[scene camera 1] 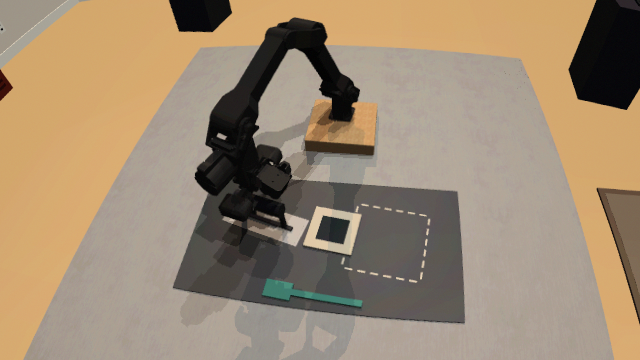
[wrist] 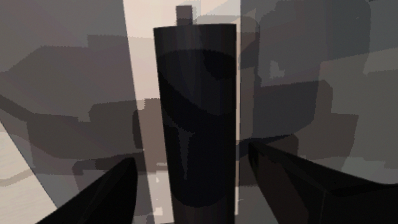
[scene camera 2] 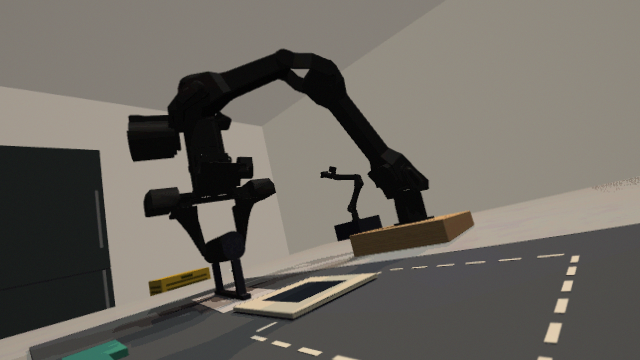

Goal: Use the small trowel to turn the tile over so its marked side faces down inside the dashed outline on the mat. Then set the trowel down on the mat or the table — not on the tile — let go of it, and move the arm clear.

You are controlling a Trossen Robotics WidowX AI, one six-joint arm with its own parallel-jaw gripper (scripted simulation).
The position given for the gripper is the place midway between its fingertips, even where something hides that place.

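A teal trowel point(scene camera 1: 276, 289) is part of the scene, though in the wrist view the trowel is out of frame. There is also a dark mat point(scene camera 1: 223, 259), point(wrist: 312, 85). The gripper point(scene camera 2: 224, 251), point(scene camera 1: 259, 203), point(wrist: 193, 158) is open and holds nothing.
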